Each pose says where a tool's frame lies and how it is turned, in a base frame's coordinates. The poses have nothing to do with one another.
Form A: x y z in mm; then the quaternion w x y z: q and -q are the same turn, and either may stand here.
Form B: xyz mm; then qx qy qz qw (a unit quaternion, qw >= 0). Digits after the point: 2 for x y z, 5 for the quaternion.
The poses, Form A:
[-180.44, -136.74, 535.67, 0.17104, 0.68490, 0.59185, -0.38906]
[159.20, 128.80, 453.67, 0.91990, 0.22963, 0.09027, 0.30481]
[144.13, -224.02, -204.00, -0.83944, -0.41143, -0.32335, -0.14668]
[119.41, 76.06, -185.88, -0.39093, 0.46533, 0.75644, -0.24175]
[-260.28, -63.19, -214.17, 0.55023, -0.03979, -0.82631, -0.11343]
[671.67, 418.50, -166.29, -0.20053, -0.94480, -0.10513, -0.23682]
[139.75, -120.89, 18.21, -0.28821, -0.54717, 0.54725, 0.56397]
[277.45, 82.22, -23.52, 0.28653, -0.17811, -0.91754, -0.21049]
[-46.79, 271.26, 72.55, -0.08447, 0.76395, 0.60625, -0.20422]
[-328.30, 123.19, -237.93, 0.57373, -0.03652, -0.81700, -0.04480]
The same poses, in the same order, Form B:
[-180.44, -136.74, 535.67, 0.68490, 0.59185, -0.38906, 0.17104]
[159.20, 128.80, 453.67, 0.22963, 0.09027, 0.30481, 0.91990]
[144.13, -224.02, -204.00, 0.41143, 0.32335, 0.14668, 0.83944]
[119.41, 76.06, -185.88, -0.46533, -0.75644, 0.24175, 0.39093]
[-260.28, -63.19, -214.17, -0.03979, -0.82631, -0.11343, 0.55023]
[671.67, 418.50, -166.29, 0.94480, 0.10513, 0.23682, 0.20053]
[139.75, -120.89, 18.21, 0.54717, -0.54725, -0.56397, 0.28821]
[277.45, 82.22, -23.52, -0.17811, -0.91754, -0.21049, 0.28653]
[-46.79, 271.26, 72.55, -0.76395, -0.60625, 0.20422, 0.08447]
[-328.30, 123.19, -237.93, -0.03652, -0.81700, -0.04480, 0.57373]

